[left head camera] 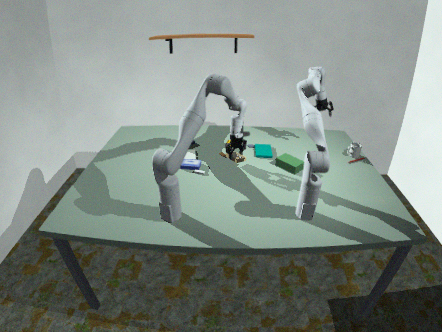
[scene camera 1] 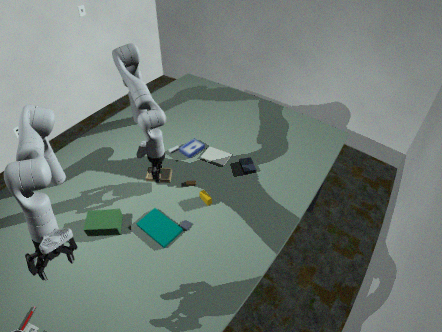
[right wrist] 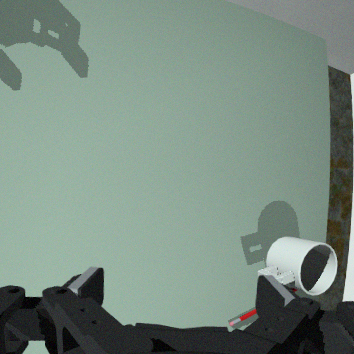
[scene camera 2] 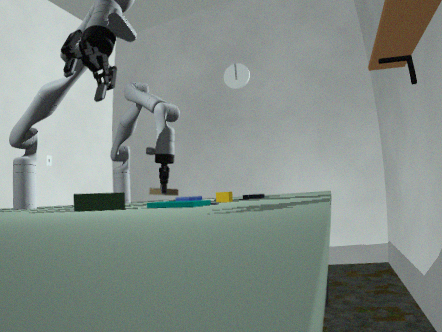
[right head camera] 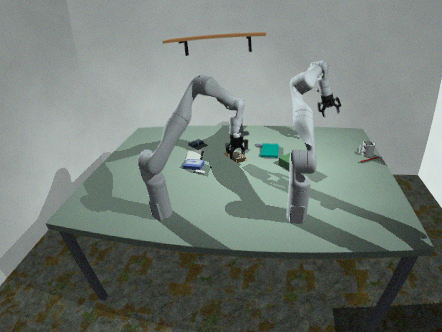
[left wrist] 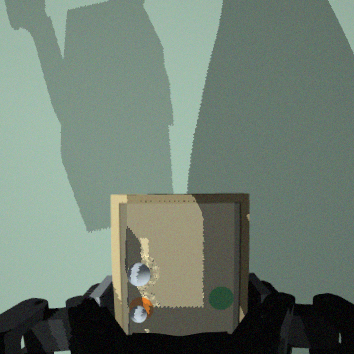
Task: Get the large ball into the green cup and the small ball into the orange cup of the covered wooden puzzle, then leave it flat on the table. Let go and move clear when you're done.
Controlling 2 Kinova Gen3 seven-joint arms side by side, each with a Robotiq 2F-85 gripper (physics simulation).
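Frame: origin at the left arm's base, x right, y back, z down, level; centimetres.
Seen in the pictures: left gripper, fingertip midpoint: [left head camera: 235, 158] [scene camera 1: 159, 175] [scene camera 2: 163, 193] [right head camera: 237, 158] [left wrist: 180, 291]; right gripper, fingertip midpoint: [left head camera: 323, 118] [scene camera 1: 58, 270] [right wrist: 179, 289] [scene camera 2: 83, 88] [right head camera: 331, 115]; left arm's base, link origin: [left head camera: 172, 215] [right head camera: 163, 213]; right arm's base, link origin: [left head camera: 304, 214] [scene camera 1: 57, 179] [right head camera: 296, 216].
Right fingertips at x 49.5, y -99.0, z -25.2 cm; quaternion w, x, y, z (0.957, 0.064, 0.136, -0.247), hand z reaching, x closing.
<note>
Pixels of each thing's top centre, then the offset from my right fingertips to it. "*": a spot on its surface instead.
- wooden puzzle, top centre: [left wrist: 182, 308] [scene camera 2: 163, 187] [scene camera 1: 158, 172] [right head camera: 237, 154] [left head camera: 235, 154] dx -43.6, dy +42.5, dz +18.4 cm
- large ball, top centre: [left wrist: 137, 276] dx -41.5, dy +41.1, dz +19.9 cm
- orange cup, surface spot: [left wrist: 145, 303] * dx -42.8, dy +40.9, dz +19.3 cm
- small ball, top centre: [left wrist: 137, 316] dx -43.5, dy +39.9, dz +20.4 cm
- green cup, surface spot: [left wrist: 221, 298] * dx -44.4, dy +44.3, dz +19.1 cm
- teal book, top centre: [scene camera 2: 178, 201] [scene camera 1: 158, 226] [right head camera: 269, 149] [left head camera: 263, 149] dx -34.5, dy +18.6, dz +23.7 cm
- green block, top centre: [scene camera 2: 99, 193] [scene camera 1: 101, 219] [right head camera: 293, 159] [left head camera: 290, 159] dx -13.3, dy +29.7, dz +20.3 cm
- yellow block, top centre: [scene camera 2: 223, 192] [scene camera 1: 205, 194] dx -57.8, dy +23.1, dz +21.5 cm
- small brown piece, top centre: [scene camera 1: 190, 182] dx -56.1, dy +35.2, dz +24.5 cm
- blue box, top centre: [scene camera 2: 188, 196] [scene camera 1: 191, 146] [left head camera: 190, 162] [right head camera: 193, 162] dx -66.0, dy +56.6, dz +22.8 cm
- dark box, top centre: [scene camera 2: 253, 194] [scene camera 1: 247, 164] dx -84.7, dy +32.3, dz +23.4 cm
- mug, top centre: [right wrist: 311, 272] [right head camera: 367, 143] [left head camera: 354, 144] dx +24.6, dy -7.8, dz +16.6 cm
The wooden puzzle [left head camera: 240, 158] [scene camera 1: 167, 173] [scene camera 2: 172, 192] [left wrist: 170, 240] is held slightly above the table, roughly level. My left gripper [scene camera 1: 156, 176] [left wrist: 180, 291] points down and is shut on its two sides. In the left wrist view the large ball [left wrist: 139, 274] lies near the left wall, above the orange cup [left wrist: 145, 303] in the picture. The small ball [left wrist: 138, 314] overlaps the orange cup's lower part; whether it is seated is unclear. The green cup [left wrist: 221, 298] on the right shows no ball. My right gripper [right head camera: 330, 111] [scene camera 1: 58, 267] [right wrist: 179, 289] is open and empty, high up.
A teal book [left head camera: 263, 150] [scene camera 1: 160, 227], a green block [left head camera: 290, 163] [scene camera 1: 103, 222] and a yellow block [scene camera 1: 205, 197] lie near the puzzle. A small brown piece [scene camera 1: 189, 183] is beside it. A blue box [scene camera 1: 192, 147] and dark box [scene camera 1: 247, 165] lie farther off. A mug [right wrist: 287, 256] is at the table's right.
</note>
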